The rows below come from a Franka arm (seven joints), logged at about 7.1 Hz.
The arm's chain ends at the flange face. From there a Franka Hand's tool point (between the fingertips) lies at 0.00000 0.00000 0.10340 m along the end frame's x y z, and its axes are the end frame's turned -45 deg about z.
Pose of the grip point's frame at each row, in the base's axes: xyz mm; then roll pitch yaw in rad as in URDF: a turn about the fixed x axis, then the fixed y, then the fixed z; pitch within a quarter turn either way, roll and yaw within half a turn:
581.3 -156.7 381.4 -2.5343 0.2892 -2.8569
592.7 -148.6 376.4 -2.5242 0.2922 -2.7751
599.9 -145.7 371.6 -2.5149 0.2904 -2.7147
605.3 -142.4 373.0 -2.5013 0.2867 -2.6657
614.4 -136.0 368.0 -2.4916 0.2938 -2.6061
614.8 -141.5 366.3 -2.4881 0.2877 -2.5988
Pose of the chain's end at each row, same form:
541.5 -106.9 462.8 -2.9106 0.6291 2.6251
548.6 -101.4 457.1 -2.9049 0.6381 2.7074
553.0 -100.4 451.8 -2.8956 0.6433 2.7707
556.2 -98.2 452.5 -2.8808 0.6500 2.8247
562.0 -94.3 446.8 -2.8790 0.6616 2.8827
562.4 -99.7 445.0 -2.8705 0.6597 2.8942

